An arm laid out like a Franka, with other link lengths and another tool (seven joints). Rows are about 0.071 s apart.
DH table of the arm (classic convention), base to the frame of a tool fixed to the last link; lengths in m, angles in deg. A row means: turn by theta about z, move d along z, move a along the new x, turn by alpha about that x. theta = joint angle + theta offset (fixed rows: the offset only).
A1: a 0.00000, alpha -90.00, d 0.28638, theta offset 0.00
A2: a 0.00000, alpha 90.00, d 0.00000, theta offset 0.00
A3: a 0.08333, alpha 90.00, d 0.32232, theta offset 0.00
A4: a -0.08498, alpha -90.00, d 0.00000, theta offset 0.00
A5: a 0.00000, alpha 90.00, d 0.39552, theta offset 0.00
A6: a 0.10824, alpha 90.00, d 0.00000, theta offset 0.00
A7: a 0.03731, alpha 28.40, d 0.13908, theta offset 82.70
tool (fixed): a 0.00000, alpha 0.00, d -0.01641, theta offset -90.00
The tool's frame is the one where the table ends.
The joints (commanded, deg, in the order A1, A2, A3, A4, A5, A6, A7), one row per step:
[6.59, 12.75, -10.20, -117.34, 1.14, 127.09, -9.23]
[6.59, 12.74, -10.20, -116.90, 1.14, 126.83, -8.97]
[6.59, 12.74, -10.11, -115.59, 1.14, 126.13, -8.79]
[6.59, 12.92, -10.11, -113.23, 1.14, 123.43, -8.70]
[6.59, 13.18, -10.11, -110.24, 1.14, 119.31, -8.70]
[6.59, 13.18, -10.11, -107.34, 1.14, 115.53, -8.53]
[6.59, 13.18, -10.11, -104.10, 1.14, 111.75, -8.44]
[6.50, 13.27, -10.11, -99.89, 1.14, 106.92, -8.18]
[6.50, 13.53, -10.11, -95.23, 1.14, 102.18, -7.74]
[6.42, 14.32, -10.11, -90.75, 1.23, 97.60, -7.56]
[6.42, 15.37, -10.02, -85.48, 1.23, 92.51, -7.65]
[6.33, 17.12, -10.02, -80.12, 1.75, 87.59, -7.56]
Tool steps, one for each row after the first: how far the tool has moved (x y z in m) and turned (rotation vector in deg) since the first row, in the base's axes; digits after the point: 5 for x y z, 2 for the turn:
[0.00168, 0.00003, 0.00319, -0.02, -0.19, -0.25]
[0.00723, 0.00106, 0.01252, -0.03, -0.81, -0.31]
[0.01347, 0.00141, 0.02506, -0.01, -0.29, -0.37]
[0.01909, 0.00202, 0.03969, 0.07, 1.10, -0.34]
[0.02390, 0.00265, 0.05738, 0.15, 1.97, -0.48]
[0.02919, 0.00339, 0.07833, 0.20, 2.51, -0.53]
[0.03431, 0.00345, 0.10522, 0.25, 3.21, -0.82]
[0.03935, 0.00477, 0.13469, 0.21, 3.54, -1.17]
[0.04327, 0.00561, 0.15713, 0.22, 4.42, -1.37]
[0.04717, 0.00871, 0.18268, 0.13, 5.29, -1.08]
[0.05130, 0.01154, 0.20090, 0.42, 6.56, -1.18]

